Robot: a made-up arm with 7 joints. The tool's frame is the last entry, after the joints. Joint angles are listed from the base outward. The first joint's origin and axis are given. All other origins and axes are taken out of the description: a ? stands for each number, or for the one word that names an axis. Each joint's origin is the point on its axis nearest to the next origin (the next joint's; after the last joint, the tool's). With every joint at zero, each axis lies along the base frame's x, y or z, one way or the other. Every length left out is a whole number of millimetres.
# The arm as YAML. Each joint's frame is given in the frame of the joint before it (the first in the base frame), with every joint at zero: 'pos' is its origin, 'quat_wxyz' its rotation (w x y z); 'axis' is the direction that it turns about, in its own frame. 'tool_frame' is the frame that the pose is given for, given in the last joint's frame.
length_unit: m
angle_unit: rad
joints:
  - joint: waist
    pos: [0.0, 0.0, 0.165]
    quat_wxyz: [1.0, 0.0, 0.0, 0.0]
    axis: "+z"
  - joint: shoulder
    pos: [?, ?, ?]
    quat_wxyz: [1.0, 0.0, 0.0, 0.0]
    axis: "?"
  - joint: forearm
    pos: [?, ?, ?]
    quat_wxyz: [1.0, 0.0, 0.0, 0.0]
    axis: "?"
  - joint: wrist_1
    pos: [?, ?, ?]
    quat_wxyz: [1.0, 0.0, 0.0, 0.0]
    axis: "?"
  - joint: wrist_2
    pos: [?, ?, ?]
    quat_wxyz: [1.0, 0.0, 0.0, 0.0]
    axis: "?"
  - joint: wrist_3
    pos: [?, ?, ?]
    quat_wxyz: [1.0, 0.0, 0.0, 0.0]
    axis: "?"
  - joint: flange
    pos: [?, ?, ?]
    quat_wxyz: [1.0, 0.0, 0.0, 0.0]
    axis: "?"
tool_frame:
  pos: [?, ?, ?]
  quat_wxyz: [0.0, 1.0, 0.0, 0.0]
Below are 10 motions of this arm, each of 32 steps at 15 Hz.
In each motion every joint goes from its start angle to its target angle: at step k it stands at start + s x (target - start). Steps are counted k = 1, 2, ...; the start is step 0. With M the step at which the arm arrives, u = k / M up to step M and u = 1 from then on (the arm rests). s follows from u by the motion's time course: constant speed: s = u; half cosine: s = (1 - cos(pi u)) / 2; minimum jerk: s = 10 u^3 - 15 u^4 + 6 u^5.
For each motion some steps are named. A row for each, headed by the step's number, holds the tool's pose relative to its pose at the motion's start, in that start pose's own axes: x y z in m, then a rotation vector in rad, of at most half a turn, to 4 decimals.
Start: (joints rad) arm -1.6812 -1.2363 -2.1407 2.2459 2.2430 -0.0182 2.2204
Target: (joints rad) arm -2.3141 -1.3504 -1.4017 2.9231 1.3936 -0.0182 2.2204
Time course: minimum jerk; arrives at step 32
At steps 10, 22, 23, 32:
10: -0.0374 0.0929 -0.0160 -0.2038 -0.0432 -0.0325
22: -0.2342 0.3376 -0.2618 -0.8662 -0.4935 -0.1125
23: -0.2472 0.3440 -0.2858 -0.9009 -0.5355 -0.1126
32: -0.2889 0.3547 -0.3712 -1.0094 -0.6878 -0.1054

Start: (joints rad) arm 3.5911 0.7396 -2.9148 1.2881 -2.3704 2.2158 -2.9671
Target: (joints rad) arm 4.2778 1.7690 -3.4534 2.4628 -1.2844 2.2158 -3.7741
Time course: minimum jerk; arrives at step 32
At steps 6, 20, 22, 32:
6: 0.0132 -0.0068 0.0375 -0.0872 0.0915 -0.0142
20: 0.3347 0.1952 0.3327 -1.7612 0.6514 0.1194
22: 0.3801 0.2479 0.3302 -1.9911 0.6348 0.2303
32: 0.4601 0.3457 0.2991 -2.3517 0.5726 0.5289

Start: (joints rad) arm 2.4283 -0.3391 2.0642 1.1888 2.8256 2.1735 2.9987
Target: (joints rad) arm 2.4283 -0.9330 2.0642 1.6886 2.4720 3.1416 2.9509
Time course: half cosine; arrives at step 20
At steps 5, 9, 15, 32:
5: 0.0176 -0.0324 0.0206 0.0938 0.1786 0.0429
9: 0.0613 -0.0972 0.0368 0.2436 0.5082 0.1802
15: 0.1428 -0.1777 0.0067 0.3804 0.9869 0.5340
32: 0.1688 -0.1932 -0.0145 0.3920 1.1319 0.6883

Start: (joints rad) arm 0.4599 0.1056 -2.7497 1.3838 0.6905 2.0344 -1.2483
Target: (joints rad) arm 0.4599 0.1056 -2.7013 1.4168 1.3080 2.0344 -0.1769
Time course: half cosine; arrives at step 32
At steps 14, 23, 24, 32:
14: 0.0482 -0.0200 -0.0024 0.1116 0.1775 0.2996
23: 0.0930 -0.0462 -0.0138 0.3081 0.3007 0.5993
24: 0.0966 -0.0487 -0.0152 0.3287 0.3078 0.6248
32: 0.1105 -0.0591 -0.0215 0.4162 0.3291 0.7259

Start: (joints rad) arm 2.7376 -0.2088 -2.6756 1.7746 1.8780 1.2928 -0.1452
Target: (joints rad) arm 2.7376 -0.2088 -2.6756 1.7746 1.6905 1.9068 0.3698
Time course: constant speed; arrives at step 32
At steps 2, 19, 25, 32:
2: -0.0058 0.0005 0.0043 -0.0063 -0.0395 0.0292
19: -0.0612 0.0085 0.0305 -0.1146 -0.3646 0.2914
25: -0.0825 0.0124 0.0349 -0.1755 -0.4728 0.3882
32: -0.1079 0.0173 0.0366 -0.2606 -0.5935 0.5026

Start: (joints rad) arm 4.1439 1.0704 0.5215 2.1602 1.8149 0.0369 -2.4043
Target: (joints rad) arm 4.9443 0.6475 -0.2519 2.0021 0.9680 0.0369 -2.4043
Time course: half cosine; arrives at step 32
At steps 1, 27, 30, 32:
1: 0.0005 -0.0002 0.0001 0.0006 -0.0002 -0.0042
27: 0.2904 -0.1506 -0.0590 -0.0098 0.1573 -1.4474
30: 0.3056 -0.1604 -0.0680 -0.0256 0.1722 -1.5087
32: 0.3085 -0.1623 -0.0698 -0.0289 0.1751 -1.5204

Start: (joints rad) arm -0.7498 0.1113 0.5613 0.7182 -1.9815 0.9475 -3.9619
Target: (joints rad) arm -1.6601 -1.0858 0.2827 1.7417 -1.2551 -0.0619 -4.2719
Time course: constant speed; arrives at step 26
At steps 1, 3, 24, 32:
1: 0.0299 0.0076 0.0093 -0.0288 0.0208 0.0610
3: 0.0913 0.0274 0.0220 -0.0757 0.0727 0.1802
24: 0.4969 0.1418 -0.4141 0.0921 1.3547 0.3916
32: 0.4791 0.0983 -0.4702 0.1431 1.4850 0.2537

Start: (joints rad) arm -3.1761 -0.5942 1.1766 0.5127 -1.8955 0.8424 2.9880
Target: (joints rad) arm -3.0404 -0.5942 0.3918 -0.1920 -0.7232 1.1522 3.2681
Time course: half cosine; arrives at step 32
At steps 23, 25, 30, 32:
23: -0.0170 0.3113 -0.0999 -1.5666 0.3156 0.5781
25: -0.0227 0.3250 -0.1258 -1.7050 0.3570 0.5963
30: -0.0315 0.3390 -0.1675 -1.9135 0.4216 0.6092
32: -0.0323 0.3399 -0.1715 -1.9328 0.4277 0.6095

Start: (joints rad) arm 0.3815 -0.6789 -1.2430 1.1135 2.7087 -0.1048 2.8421
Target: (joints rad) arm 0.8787 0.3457 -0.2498 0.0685 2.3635 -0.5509 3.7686
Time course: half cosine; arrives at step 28
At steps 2, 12, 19, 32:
2: -0.0016 -0.0091 0.0007 0.0212 -0.0146 -0.0120
12: -0.1131 -0.1940 -0.0559 0.4695 -0.5673 -0.4715
19: -0.2016 -0.1749 -0.1621 0.4724 -1.1201 -1.1532
32: -0.1825 -0.1216 -0.1948 0.2517 -1.2983 -1.6742

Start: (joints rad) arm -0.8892 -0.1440 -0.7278 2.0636 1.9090 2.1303 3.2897
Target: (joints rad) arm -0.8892 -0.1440 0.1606 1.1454 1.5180 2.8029 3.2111
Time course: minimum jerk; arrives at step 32
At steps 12, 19, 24, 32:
12: 0.0176 -0.0788 0.0722 -0.1239 0.3529 0.2337
19: 0.1089 -0.1518 0.1763 -0.3031 0.9331 0.5638
24: 0.1825 -0.1683 0.2135 -0.4063 1.2839 0.7552
32: 0.2176 -0.1706 0.2227 -0.4543 1.4473 0.8471

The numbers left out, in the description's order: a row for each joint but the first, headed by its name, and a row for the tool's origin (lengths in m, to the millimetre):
shoulder: xyz 0.0 0.0 0.0, axis +y
forearm: xyz 0.0 0.0 0.215, axis +z
wrist_1: xyz 0.075 0.0 0.0, axis -y
wrist_2: xyz 0.056 0.0 -0.248, axis -z
wrist_3: xyz 0.0 0.0 0.0, axis +y
flange: xyz 0.115 0.0 -0.146, axis -z
tool: xyz 0.0 0.0 0.0

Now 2 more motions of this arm.
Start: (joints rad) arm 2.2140 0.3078 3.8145 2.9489 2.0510 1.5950 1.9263
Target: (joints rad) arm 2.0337 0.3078 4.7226 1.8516 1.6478 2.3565 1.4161
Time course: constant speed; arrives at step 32
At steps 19, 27, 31, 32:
19: 0.2042 0.0285 0.0584 -0.4696 -0.2257 0.3551
27: 0.2558 0.1009 0.1049 -0.7381 -0.4154 0.5001
31: 0.2681 0.1456 0.1249 -0.8771 -0.5339 0.5718
32: 0.2698 0.1573 0.1292 -0.9119 -0.5659 0.5899

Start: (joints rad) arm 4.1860 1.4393 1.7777 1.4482 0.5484 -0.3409 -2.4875
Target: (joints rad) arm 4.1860 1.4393 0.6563 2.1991 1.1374 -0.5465 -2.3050
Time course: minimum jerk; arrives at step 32
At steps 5, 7, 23, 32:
5: -0.0199 0.0009 -0.0030 -0.0082 -0.0475 0.0199
7: -0.0486 0.0024 -0.0090 -0.0220 -0.1167 0.0479
23: -0.3507 0.0730 -0.3313 -0.6115 -1.1778 0.2684
32: -0.3510 0.0935 -0.4002 -0.7699 -1.3018 0.2435

